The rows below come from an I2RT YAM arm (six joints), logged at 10 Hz.
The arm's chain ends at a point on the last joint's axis. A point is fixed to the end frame.
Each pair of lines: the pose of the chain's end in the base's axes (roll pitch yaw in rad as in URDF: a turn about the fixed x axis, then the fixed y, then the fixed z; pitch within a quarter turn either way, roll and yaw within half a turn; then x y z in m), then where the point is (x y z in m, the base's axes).
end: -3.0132 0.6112 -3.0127 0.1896 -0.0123 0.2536
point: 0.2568 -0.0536 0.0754
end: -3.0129 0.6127 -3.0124 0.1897 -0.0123 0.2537
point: 0.2572 -0.0536 0.0756
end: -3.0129 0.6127 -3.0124 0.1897 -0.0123 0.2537
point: 0.2572 -0.0536 0.0756
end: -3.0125 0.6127 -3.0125 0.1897 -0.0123 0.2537
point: 0.2572 -0.0537 0.0756
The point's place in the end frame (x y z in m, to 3 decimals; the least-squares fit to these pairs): 0.052 -0.026 0.186
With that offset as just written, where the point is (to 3 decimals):
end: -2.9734 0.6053 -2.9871 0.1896 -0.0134 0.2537
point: 0.257 -0.060 0.077
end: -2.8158 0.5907 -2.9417 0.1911 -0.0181 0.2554
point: 0.257 -0.091 0.087
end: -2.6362 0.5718 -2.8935 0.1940 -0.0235 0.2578
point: 0.258 -0.124 0.103
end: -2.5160 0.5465 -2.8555 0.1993 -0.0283 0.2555
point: 0.261 -0.146 0.113
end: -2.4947 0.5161 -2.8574 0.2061 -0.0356 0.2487
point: 0.263 -0.157 0.108
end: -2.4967 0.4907 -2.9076 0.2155 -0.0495 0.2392
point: 0.263 -0.175 0.097
